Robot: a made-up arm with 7 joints. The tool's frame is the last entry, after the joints.
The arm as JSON. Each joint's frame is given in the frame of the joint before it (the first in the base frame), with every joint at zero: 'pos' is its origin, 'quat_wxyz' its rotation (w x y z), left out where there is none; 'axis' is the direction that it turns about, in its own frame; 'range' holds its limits. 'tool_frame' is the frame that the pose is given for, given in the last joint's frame.
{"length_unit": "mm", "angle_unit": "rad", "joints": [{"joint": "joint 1", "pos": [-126.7, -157.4, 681.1], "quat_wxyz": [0.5, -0.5, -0.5, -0.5], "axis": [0.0, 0.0, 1.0], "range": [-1.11, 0.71]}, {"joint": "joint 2", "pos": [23.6, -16.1, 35.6], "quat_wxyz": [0.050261, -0.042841, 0.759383, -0.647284], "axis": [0.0, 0.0, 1.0], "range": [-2.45, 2.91]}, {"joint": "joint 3", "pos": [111.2, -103.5, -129.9], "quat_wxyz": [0.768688, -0.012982, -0.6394, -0.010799], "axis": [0.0, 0.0, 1.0], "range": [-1.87, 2.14]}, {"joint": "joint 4", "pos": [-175.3, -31.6, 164.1], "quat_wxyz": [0.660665, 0.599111, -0.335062, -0.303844], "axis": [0.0, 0.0, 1.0], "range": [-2.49, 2.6]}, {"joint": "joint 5", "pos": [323.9, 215.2, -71.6], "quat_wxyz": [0.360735, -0.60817, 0.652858, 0.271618], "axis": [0.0, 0.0, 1.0], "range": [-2.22, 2.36]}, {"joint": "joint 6", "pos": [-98.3, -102.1, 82.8], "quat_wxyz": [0.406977, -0.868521, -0.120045, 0.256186], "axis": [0.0, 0.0, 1.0], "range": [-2.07, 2.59]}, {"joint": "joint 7", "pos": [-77.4, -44.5, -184.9], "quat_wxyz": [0.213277, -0.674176, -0.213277, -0.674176], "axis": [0.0, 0.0, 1.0], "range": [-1.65, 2.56]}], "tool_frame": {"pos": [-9.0, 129.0, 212.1], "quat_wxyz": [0.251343, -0.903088, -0.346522, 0.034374]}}
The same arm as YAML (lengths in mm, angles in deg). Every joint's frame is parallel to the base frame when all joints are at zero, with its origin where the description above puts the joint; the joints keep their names.
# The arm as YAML. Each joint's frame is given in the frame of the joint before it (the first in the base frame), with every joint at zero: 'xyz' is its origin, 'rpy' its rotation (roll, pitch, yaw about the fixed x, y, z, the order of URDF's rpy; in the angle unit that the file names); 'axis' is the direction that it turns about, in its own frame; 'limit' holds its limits. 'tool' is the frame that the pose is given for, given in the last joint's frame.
units:
  length: mm
  angle: deg
joints:
  - name: joint 1
    type: revolute
    origin:
      xyz: [-126.7, -157.4, 681.1]
      rpy: [0.0, 0.0, 0.0]
    axis: [0.0, 1.0, 0.0]
    limit:
      lower: -63.6
      upper: 40.68
  - name: joint 2
    type: revolute
    origin:
      xyz: [-16.1, 35.6, 23.6]
      rpy: [0.0, 0.0, 0.0]
    axis: [-0.978766, -0.156995, 0.131795]
    limit:
      lower: -140.37
      upper: 166.73
  - name: joint 3
    type: revolute
    origin:
      xyz: [96.3, 120.3, -127.4]
      rpy: [0.0, 0.0, 0.0]
    axis: [-0.044901, -0.041401, 0.998133]
    limit:
      lower: -107.14
      upper: 122.61
  - name: joint 4
    type: revolute
    origin:
      xyz: [160.4, 52.1, 173.8]
      rpy: [0.0, 0.0, 0.0]
    axis: [0.698925, 0.705325, 0.118404]
    limit:
      lower: -142.67
      upper: 148.97
  - name: joint 5
    type: revolute
    origin:
      xyz: [-287.8, 145.2, 229.0]
      rpy: [0.0, 0.0, 0.0]
    axis: [-0.537478, -0.428882, 0.72607]
    limit:
      lower: -127.2
      upper: 135.22
  - name: joint 6
    type: revolute
    origin:
      xyz: [-57.1, 89.9, 124.9]
      rpy: [0.0, 0.0, 0.0]
    axis: [1.0, 0.0, 0.0]
    limit:
      lower: -118.6
      upper: 148.4
  - name: joint 7
    type: revolute
    origin:
      xyz: [-184.9, 8.1, 88.9]
      rpy: [0.0, 0.0, 0.0]
    axis: [0.0, 0.0, -1.0]
    limit:
      lower: -94.54
      upper: 146.68
tool:
  origin:
    xyz: [-9.0, -129.0, -212.1]
    rpy: [28.74, 6.44, -40.33]

